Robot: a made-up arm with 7 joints.
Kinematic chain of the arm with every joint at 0, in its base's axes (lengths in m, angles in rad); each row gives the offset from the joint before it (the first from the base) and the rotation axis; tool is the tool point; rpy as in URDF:
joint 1: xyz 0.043 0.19 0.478 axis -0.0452 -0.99 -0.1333
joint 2: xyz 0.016 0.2 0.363 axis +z
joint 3: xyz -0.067 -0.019 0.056 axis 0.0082 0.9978 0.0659
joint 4: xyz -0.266 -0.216 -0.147 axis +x
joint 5: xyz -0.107 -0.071 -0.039 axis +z
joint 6: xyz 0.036 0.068 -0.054 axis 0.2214 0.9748 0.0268
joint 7: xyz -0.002 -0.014 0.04 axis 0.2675 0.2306 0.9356
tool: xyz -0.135 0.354 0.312 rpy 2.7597 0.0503 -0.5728
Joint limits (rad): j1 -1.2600..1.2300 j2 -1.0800..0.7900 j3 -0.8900..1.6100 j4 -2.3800..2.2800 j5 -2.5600..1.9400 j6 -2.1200..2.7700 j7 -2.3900..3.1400
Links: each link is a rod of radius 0.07 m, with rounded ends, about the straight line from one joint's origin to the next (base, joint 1, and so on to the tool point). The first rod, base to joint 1, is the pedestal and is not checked.
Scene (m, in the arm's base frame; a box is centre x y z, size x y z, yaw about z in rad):
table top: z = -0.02
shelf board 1: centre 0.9 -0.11 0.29 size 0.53 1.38 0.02 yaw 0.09
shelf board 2: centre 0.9 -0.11 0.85 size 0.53 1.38 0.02 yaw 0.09
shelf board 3: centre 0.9 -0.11 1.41 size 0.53 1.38 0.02 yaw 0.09
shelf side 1: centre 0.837 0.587 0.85 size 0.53 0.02 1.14 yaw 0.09
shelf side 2: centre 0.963 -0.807 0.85 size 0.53 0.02 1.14 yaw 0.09
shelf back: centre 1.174 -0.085 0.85 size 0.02 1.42 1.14 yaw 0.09
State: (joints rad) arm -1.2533 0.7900 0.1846 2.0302 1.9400 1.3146 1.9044
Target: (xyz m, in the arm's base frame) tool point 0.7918 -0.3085 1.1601
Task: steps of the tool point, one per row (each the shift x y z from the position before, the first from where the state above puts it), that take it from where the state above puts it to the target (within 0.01 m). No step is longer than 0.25 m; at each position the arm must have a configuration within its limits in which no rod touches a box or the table.
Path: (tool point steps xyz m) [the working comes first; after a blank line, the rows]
Joints at the target: -0.8592 0.5328 0.9528 2.1374 1.9400 1.6320 0.2950
Straight joint move there: touches shelf board 2.

1: -0.1628 -0.0245 -0.0065
2: -0.2102 -0.0091 0.0065
3: -0.0023 -0.0700 0.0814
4: 0.0071 -0.0666 0.1066
5: 0.0127 -0.0511 0.1316
6: 0.0121 -0.0252 0.1525
7: 0.0041 0.0085 0.1651
8: 0.1851 0.0044 0.0180
9: 0.1864 0.0291 -0.0180

